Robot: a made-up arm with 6 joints. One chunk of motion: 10 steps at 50 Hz.
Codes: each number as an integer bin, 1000 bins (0 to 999) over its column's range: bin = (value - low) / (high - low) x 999, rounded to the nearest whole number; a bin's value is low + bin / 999 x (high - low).
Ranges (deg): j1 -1.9..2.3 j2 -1.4..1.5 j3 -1..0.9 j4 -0.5..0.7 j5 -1.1..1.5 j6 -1..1
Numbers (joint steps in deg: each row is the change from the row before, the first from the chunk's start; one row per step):
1: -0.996 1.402 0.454 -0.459 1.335 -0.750
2: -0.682 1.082 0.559 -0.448 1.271 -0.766
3: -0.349 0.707 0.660 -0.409 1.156 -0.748
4: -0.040 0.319 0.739 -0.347 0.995 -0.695
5: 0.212 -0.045 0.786 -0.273 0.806 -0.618
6: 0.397 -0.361 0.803 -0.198 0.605 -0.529
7: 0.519 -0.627 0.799 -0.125 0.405 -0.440
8: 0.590 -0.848 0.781 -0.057 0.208 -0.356
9: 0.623 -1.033 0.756 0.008 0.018 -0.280
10: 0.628 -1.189 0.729 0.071 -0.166 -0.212
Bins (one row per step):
1: 215 965 764 34 936 125
2: 290 855 820 43 911 117
3: 369 726 873 76 867 126
4: 442 592 914 127 805 152
5: 502 467 939 189 732 191
6: 546 358 948 251 655 235
7: 575 266 946 312 578 280
8: 592 190 936 369 503 322
9: 600 126 923 423 430 360
10: 601 73 909 475 359 394

